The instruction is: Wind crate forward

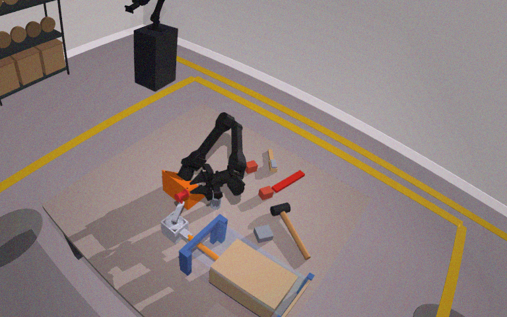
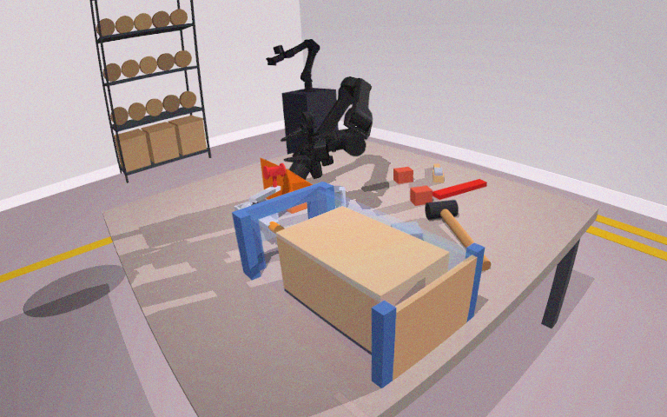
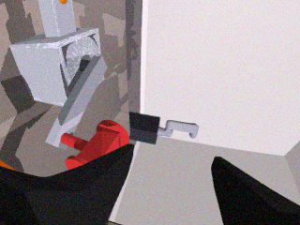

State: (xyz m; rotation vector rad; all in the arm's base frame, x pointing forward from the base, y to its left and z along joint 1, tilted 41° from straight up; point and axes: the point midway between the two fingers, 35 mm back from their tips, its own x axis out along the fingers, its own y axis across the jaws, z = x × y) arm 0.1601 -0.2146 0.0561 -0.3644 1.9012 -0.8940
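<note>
My gripper tip is now 8 cm above the red knob, 4 cm past it and 1 cm to the left of it. Round my gripper tip: grey hand winch: 19 cm below, 12 cm to the right, 2 cm behind; blue steel frame: 15 cm ahead, 12 cm to the right, 12 cm below; winch handle: 11 cm below, 5 cm to the right, 3 cm behind.
</note>
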